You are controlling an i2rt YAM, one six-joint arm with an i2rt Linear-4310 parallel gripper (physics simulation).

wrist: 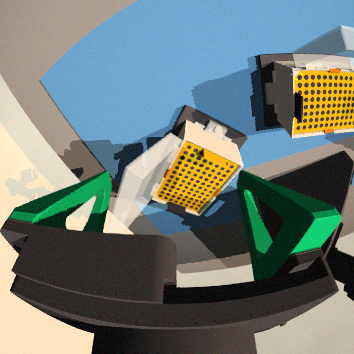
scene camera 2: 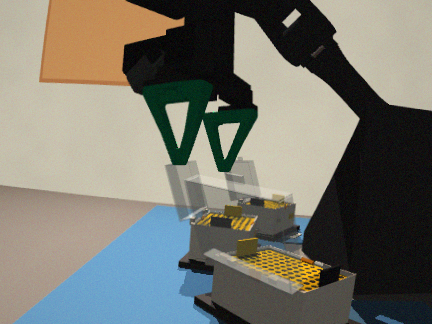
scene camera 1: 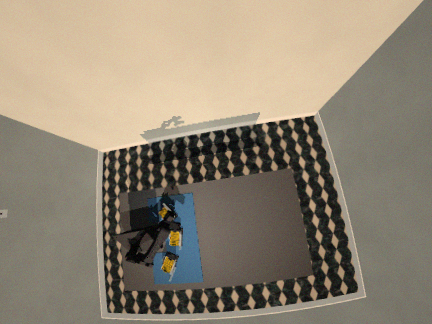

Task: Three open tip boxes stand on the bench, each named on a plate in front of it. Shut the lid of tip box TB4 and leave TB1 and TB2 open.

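Frame: origin at the arm's base, x ahead, y down, z left, level; millimetres.
Seen in the pictures: gripper, fingertip midpoint: (wrist: 173, 177) (scene camera 2: 204, 168); arm's base, link origin: (scene camera 2: 426, 194) (scene camera 1: 135, 245).
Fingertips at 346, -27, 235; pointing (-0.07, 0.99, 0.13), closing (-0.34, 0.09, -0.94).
Observation:
Pixels of each thing's middle, then the offset from my fingertips to it, as dx, dy, dz. "spot": a spot on its surface instead. Level surfaces: height alone.
- far box's clear lid, surface spot: (wrist: 145, 172) spot: +1, +12, +25
- middle box's lid, surface spot: (wrist: 327, 45) spot: +64, +26, -134
- blue mat, surface height: dy +150
- grey-brown bench, surface height: dy +153
Three grey tip boxes with yellow perforated tops stand on the mat: a near one (scene camera 1: 169, 263) (scene camera 2: 325, 305), a middle one (scene camera 1: 175, 238) (scene camera 2: 212, 242) (wrist: 322, 102) and a far one (scene camera 1: 163, 213) (scene camera 2: 275, 218) (wrist: 197, 177). In the wrist view, the far box's clear lid (wrist: 145, 172) stands open on its left side, and the middle box's lid (wrist: 327, 45) stands open behind it. The near box's lid (scene camera 2: 250, 271) is also open. The name plates cannot be read. My gripper (scene camera 2: 202, 166) (wrist: 173, 177) is open and empty, above the far box, with its green fingers either side of it in the wrist view.
A blue mat (scene camera 1: 190, 265) (scene camera 2: 100, 280) (wrist: 150, 60) lies under the boxes on the grey-brown bench (scene camera 1: 250, 225). The black arm (scene camera 1: 147, 245) (scene camera 2: 370, 200) stands beside the boxes and partly covers the far one in scene camera 1. An orange panel (scene camera 2: 85, 45) is on the wall.

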